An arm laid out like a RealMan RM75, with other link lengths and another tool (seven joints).
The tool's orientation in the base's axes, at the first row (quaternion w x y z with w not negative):
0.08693, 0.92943, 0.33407, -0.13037
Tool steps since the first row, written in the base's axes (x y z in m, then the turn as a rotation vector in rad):
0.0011, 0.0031, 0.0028, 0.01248, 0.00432, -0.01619
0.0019, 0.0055, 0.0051, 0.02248, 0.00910, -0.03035
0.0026, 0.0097, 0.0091, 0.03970, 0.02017, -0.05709
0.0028, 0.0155, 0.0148, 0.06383, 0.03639, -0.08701
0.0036, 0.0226, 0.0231, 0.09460, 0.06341, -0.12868
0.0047, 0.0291, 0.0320, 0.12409, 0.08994, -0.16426
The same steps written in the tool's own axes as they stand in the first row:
0.0018, -0.0014, -0.0036, 0.01672, 0.00354, 0.01202
0.0032, -0.0026, -0.0066, 0.03126, 0.00528, 0.02245
0.0050, -0.0050, -0.0115, 0.05871, 0.00594, 0.04196
0.0069, -0.0089, -0.0184, 0.09533, 0.00689, 0.06193
0.0093, -0.0132, -0.0282, 0.14687, 0.00301, 0.08916
0.0113, -0.0168, -0.0385, 0.19533, -0.00087, 0.11096

